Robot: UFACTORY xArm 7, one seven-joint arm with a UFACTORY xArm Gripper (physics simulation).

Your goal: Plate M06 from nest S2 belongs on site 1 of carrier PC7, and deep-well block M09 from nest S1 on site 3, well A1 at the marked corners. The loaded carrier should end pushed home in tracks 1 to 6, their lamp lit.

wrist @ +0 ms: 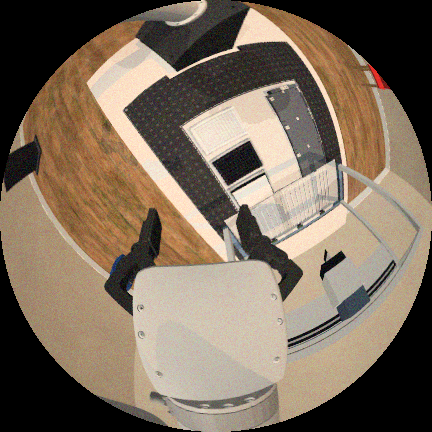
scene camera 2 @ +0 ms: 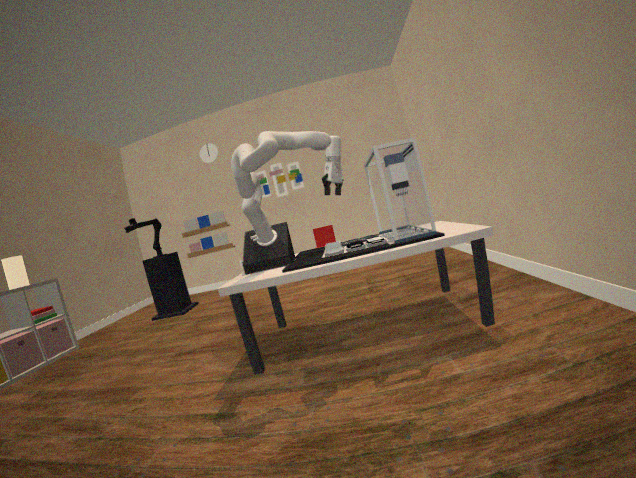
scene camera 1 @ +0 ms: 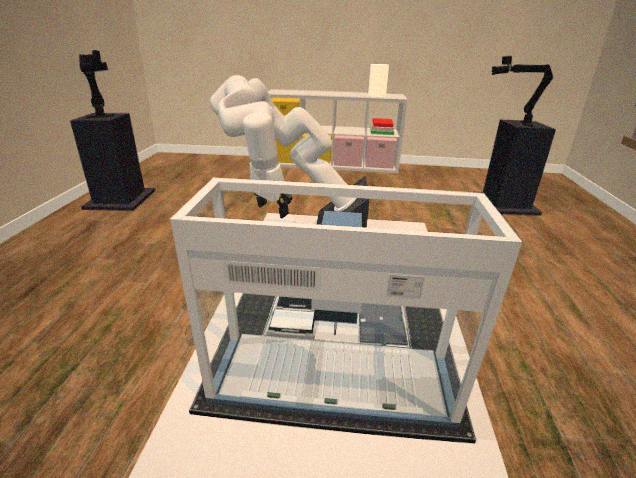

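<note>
My gripper is open and empty, fingers down, high above the table. In the wrist view a row holds a large pale plate or block, a black one and a white-topped one, nearest the deck. Their labels are unreadable, so I cannot tell which is M06 or M09. A dark grey carrier with small light marks and nothing seated on it lies beside the row. The grooved track deck has small dark green lamps at its front edge; none looks lit.
A white-framed enclosure surrounds the deck, its upper beams and posts standing tall. A pipetting head hangs inside it. The arm's black base stands at the other table end. A black perforated mat lies around the nests.
</note>
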